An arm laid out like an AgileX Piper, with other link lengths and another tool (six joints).
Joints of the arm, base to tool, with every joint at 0 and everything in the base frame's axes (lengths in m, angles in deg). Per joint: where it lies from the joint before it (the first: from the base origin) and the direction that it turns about. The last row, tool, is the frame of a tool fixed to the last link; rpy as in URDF.
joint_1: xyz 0 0 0.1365 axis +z
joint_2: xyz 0 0 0 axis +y
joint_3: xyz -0.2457 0 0.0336 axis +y
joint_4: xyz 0.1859 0 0.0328 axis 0.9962 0 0.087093
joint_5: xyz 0 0 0 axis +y
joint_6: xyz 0.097 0 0.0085 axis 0.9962 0 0.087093
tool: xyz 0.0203 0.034 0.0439 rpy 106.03 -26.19 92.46
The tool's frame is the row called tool.
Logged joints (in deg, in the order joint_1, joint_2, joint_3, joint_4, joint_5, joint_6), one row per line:
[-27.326, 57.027, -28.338, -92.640, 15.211, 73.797]
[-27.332, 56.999, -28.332, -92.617, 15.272, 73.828]
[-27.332, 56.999, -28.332, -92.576, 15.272, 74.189]
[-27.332, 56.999, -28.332, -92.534, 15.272, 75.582]
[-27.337, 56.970, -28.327, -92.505, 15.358, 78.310]
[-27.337, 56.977, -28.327, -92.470, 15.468, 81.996]
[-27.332, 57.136, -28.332, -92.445, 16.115, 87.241]
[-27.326, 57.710, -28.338, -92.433, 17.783, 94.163]
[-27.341, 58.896, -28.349, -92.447, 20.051, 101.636]
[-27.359, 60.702, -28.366, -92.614, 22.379, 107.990]
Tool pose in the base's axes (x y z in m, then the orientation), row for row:
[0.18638, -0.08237, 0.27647, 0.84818, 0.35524, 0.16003, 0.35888]
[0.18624, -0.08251, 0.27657, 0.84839, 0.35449, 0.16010, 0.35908]
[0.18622, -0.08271, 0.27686, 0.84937, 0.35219, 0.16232, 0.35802]
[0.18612, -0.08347, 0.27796, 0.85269, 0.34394, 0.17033, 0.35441]
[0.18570, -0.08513, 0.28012, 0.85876, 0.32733, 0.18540, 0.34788]
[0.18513, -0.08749, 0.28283, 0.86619, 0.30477, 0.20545, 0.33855]
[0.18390, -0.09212, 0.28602, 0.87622, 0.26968, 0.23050, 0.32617]
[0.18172, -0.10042, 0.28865, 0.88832, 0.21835, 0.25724, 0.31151]
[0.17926, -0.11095, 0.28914, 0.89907, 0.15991, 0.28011, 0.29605]
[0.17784, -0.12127, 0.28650, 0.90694, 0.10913, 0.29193, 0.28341]
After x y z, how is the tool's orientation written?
As a quaternion, x y z w.
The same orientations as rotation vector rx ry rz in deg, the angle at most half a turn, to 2 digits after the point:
[125.35, 52.50, 23.65]
[125.36, 52.38, 23.66]
[125.57, 52.07, 24.00]
[126.28, 50.94, 25.23]
[127.58, 48.63, 27.54]
[129.27, 45.48, 30.66]
[131.55, 40.49, 34.61]
[134.34, 33.02, 38.90]
[137.01, 24.37, 42.69]
[139.09, 16.74, 44.77]

